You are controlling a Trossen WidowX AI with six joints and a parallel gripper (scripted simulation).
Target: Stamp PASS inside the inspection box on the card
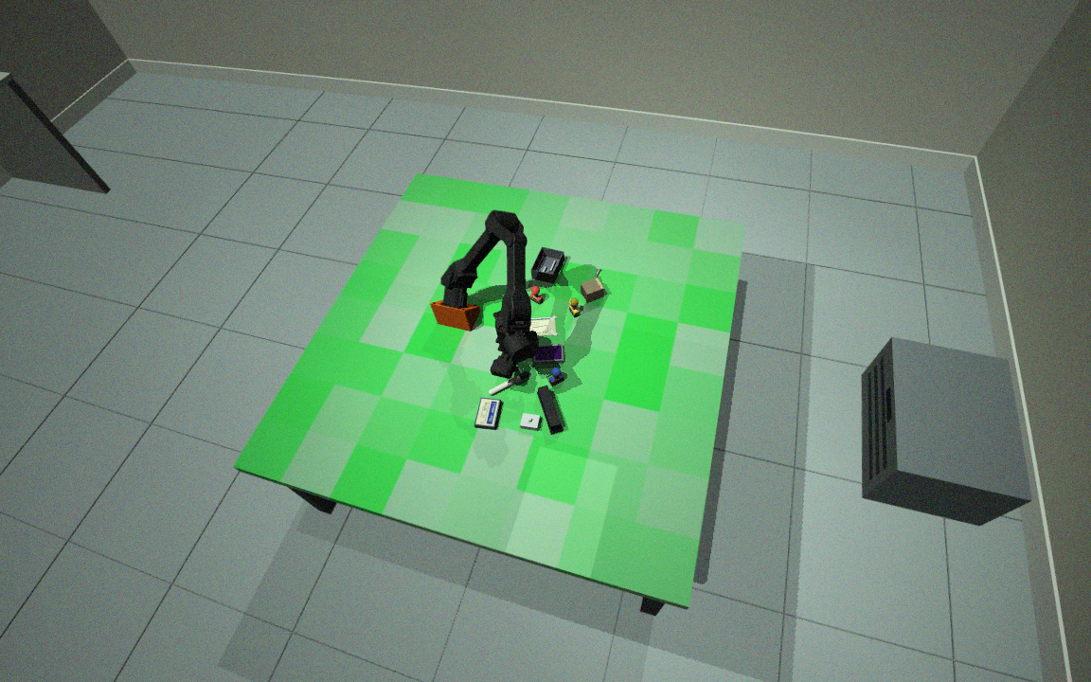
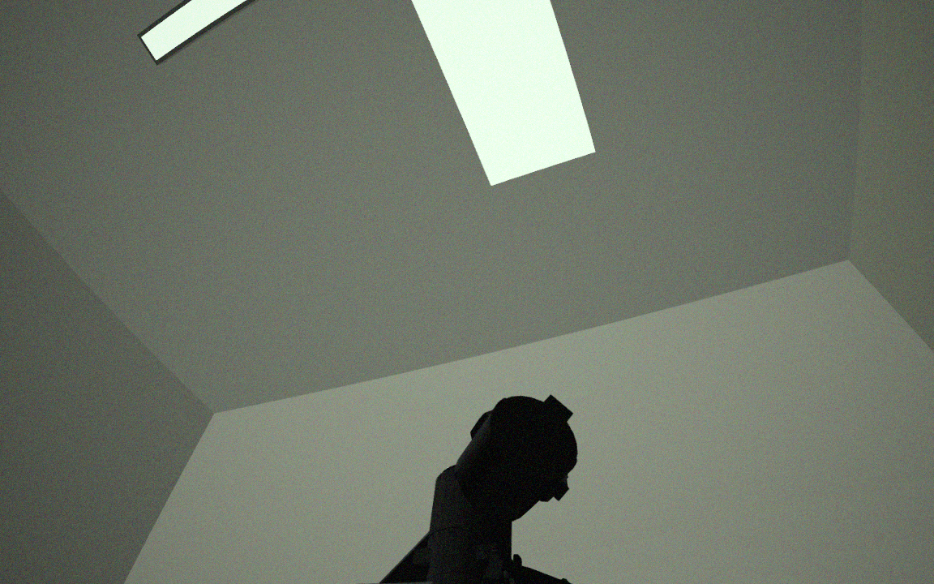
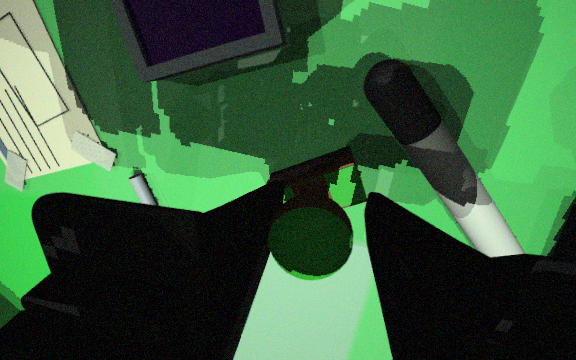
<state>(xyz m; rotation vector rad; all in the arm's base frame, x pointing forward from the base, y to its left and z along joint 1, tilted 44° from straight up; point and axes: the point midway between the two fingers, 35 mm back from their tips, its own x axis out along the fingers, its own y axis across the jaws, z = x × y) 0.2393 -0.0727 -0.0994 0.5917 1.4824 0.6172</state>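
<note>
Now: the white marker 50 mm to the right of my gripper tip, 20 mm below it and 20 mm ahead of it. From my gripper tip the other things lie so: green-knobbed stamp: right at my gripper tip; then purple ink pad: 90 mm ahead, 70 mm to the left, 20 mm below; then blue-knobbed stamp: 140 mm ahead, 10 mm to the right.
</note>
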